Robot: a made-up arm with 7 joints. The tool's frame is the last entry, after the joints.
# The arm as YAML. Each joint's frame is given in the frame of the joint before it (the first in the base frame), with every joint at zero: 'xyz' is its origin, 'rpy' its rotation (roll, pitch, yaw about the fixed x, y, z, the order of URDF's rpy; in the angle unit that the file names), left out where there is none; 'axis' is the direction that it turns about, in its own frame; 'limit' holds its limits. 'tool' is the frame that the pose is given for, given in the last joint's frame.
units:
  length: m
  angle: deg
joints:
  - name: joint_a
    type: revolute
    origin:
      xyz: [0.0, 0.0, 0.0]
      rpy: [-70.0, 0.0, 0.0]
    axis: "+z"
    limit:
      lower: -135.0
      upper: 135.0
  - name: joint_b
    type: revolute
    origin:
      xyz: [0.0, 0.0, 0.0]
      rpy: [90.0, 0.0, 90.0]
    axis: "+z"
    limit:
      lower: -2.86
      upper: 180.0
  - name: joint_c
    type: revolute
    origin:
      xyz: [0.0, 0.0, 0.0]
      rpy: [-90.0, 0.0, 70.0]
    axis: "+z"
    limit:
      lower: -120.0
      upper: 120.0
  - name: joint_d
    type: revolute
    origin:
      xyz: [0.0, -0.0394, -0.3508]
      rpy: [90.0, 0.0, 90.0]
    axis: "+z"
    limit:
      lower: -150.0
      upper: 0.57
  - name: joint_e
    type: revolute
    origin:
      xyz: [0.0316, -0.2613, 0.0]
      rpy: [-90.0, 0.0, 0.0]
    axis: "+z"
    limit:
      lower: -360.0
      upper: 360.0
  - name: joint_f
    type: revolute
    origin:
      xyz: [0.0, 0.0, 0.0]
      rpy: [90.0, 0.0, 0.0]
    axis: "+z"
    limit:
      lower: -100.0
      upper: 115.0
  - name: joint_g
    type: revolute
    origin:
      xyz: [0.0, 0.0, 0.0]
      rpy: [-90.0, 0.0, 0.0]
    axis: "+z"
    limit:
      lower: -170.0
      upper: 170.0
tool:
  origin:
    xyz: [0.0, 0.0, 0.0]
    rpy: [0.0, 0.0, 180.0]
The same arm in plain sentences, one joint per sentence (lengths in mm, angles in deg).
The arm has seven revolute joints in a row. What follows holds with every joint at zero, and every direction is one of the base frame's.
Joint 1 lies at the same point as the base frame's origin and turns about the direction (0, 0.9397, 0.342), from -135.00 to 135.00 deg.
Joint 2 lies at the same point as joint 1 and turns about +x, from -2.86 to 180.00 deg.
Joint 3 lies at the same point as joint 2 and turns about +z, from -120.00 to 120.00 deg.
Joint 4 lies 39.4 mm along +x and 350.8 mm along -z from joint 3 and turns about +y, from -150.00 to 0.57 deg.
Joint 5 lies 31.6 mm along -x and 261.3 mm along -z from joint 4 and turns about +z, from -360.00 to 360.00 deg.
Joint 6 lies at the same point as joint 5 and turns about +y, from -100.00 to 115.00 deg.
Joint 7 lies at the same point as joint 6 and turns about +z, from -170.00 to 170.00 deg.
The tool frame, which is the frame that the pose is given for, lies at the same point as joint 7; its axes are parallel to the base frame's.

